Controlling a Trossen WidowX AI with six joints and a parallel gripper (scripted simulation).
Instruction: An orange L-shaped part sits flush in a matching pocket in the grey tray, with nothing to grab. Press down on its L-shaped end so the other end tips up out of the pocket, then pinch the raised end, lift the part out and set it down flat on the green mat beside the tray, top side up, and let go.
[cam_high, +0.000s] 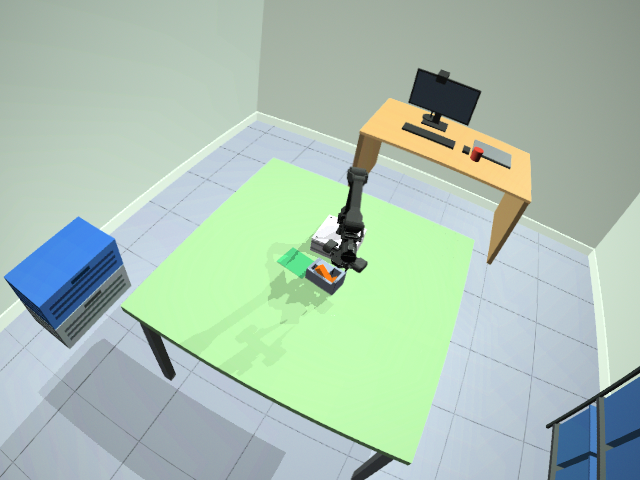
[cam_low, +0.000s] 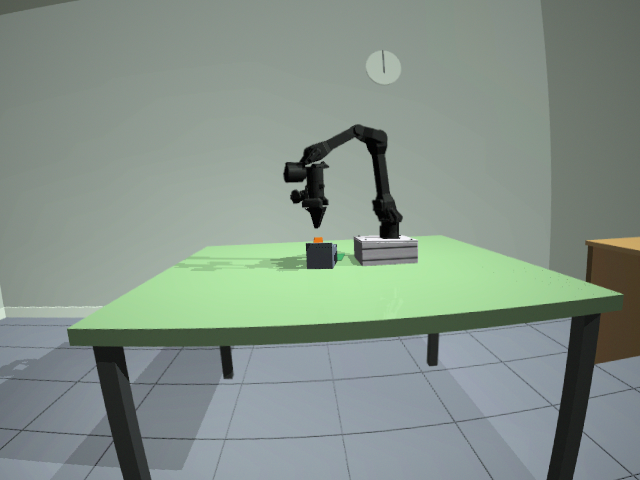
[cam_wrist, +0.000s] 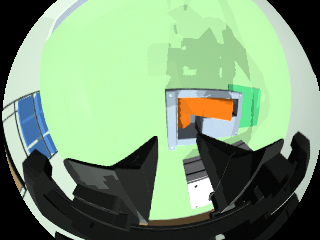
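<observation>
The orange L-shaped part lies 1 cm behind my gripper tip, 4 cm to the right of it and 10 cm below it. Round my gripper tip: green mat (5 cm behind, 22 cm to the right, 15 cm below).
</observation>
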